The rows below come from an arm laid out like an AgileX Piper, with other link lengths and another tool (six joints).
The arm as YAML. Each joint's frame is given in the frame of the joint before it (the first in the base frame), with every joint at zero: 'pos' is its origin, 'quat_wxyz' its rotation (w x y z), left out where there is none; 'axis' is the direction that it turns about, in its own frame. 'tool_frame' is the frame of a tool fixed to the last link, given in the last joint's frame.
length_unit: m
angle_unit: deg
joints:
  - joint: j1
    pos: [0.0, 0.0, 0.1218]
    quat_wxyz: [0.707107, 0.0, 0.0, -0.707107]
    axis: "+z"
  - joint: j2
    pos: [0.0, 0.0, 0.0]
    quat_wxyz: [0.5, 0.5, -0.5, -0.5]
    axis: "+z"
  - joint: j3
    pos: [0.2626, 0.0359, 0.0]
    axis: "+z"
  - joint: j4
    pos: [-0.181, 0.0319, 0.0]
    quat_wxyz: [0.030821, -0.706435, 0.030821, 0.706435]
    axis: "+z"
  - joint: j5
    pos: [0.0, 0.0, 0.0]
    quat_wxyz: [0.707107, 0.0, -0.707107, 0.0]
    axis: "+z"
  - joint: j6
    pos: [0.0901, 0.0, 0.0]
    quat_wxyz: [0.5, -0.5, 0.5, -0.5]
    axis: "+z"
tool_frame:
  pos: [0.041, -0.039, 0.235]
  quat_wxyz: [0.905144, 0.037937, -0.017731, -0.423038]
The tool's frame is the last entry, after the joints.
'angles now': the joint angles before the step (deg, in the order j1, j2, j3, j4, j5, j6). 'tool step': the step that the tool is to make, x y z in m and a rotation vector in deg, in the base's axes. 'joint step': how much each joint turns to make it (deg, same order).
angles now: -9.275 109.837 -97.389 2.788 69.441 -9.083
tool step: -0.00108 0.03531 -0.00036 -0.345 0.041 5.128
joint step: 5.083 0.000 0.001 -0.350 -0.001 0.000
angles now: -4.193 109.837 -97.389 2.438 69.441 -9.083
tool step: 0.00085 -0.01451 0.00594 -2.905 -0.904 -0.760
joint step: 0.422 -1.171 0.001 -3.241 0.044 1.616
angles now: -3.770 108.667 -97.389 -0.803 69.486 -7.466
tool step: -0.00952 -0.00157 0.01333 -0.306 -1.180 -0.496
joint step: 0.008 -3.843 2.707 -0.373 -0.052 0.561
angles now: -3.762 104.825 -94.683 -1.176 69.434 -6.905
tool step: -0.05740 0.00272 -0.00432 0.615 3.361 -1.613
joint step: 0.001 -9.083 12.492 0.000 0.018 1.661
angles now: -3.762 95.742 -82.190 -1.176 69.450 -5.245
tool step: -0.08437 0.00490 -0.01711 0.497 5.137 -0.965
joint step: -0.001 -12.010 17.142 -0.001 0.046 0.976
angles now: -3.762 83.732 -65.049 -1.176 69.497 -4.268
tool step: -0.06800 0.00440 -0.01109 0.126 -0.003 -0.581
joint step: 0.001 -14.772 16.097 0.050 -1.309 0.599
